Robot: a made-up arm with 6 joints.
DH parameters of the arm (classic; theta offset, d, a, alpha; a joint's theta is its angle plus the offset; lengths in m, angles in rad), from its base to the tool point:
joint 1: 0 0.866 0.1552 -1.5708
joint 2: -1.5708 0 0.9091 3.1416
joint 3: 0 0 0.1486 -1.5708
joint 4: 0 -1.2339 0 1.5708
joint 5: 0 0 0 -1.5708
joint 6: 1.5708 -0.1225 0 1.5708
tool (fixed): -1.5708 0 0 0
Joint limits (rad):
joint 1: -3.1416..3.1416
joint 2: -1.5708..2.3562
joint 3: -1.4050..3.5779
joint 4: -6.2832..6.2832
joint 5: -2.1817..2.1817
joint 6: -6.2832..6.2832
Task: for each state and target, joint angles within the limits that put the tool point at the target. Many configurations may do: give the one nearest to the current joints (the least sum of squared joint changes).
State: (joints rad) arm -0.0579 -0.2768 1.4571 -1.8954 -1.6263 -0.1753
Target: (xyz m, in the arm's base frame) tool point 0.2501 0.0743 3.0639
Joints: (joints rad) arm -0.1316 0.0110 1.3762 -1.9541 -1.2145 -0.1753
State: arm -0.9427 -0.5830 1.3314 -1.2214 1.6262 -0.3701
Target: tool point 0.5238 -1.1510 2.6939
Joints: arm -1.0529 0.3299 1.0535 -1.2302 1.4590 -0.3701
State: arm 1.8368 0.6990 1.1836 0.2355 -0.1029 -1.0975
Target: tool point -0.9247 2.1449 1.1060
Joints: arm 1.9793 1.1389 0.9367 0.2341 -0.1194 -1.0975
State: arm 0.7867 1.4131 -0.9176 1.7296 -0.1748 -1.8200
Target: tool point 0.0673 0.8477 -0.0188
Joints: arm 1.5028 1.0181 -0.7206 1.7319 -0.0792 -1.8200
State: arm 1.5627 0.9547 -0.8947 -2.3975 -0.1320 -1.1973
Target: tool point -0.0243 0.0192 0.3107
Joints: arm 1.6043 1.0654 -1.3834 -2.3431 -0.2728 -1.1973
